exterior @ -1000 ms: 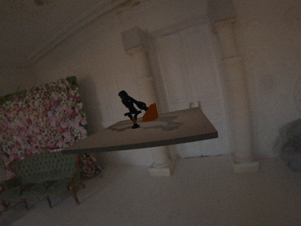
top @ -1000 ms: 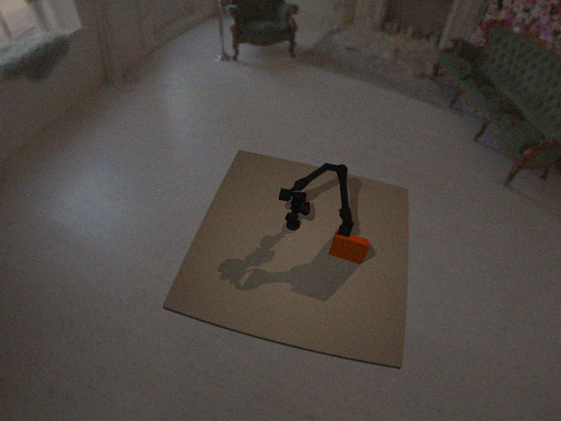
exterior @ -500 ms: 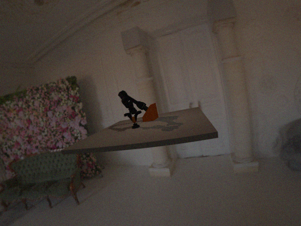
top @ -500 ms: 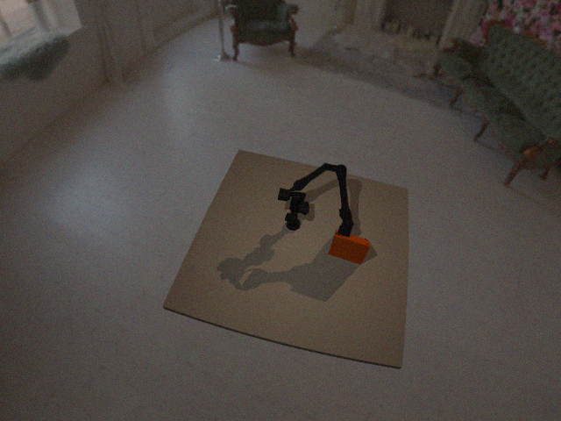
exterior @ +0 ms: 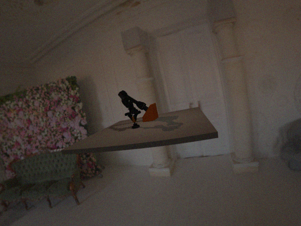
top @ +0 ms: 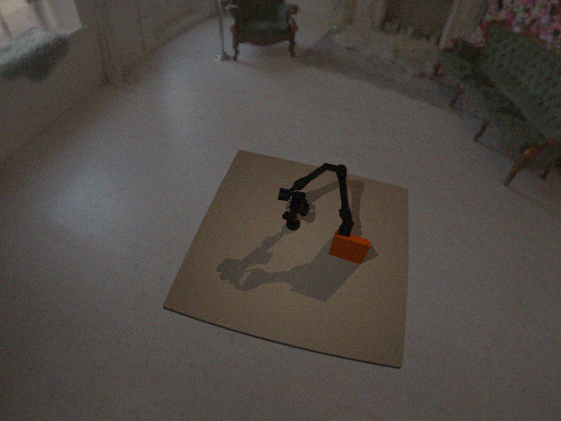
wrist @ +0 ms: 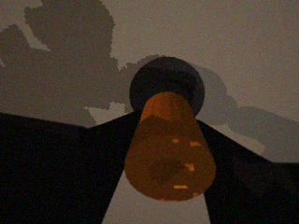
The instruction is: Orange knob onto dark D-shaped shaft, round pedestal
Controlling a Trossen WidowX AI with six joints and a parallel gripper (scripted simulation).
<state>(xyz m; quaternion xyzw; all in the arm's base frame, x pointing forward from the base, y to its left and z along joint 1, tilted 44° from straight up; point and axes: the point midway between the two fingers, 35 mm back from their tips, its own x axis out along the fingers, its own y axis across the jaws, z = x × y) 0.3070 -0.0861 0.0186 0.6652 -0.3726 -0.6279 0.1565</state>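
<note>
Now: the dark round pedestal 4 cm below my gripper tip. Round my gripper tip: orange knob (2 cm above).
</note>
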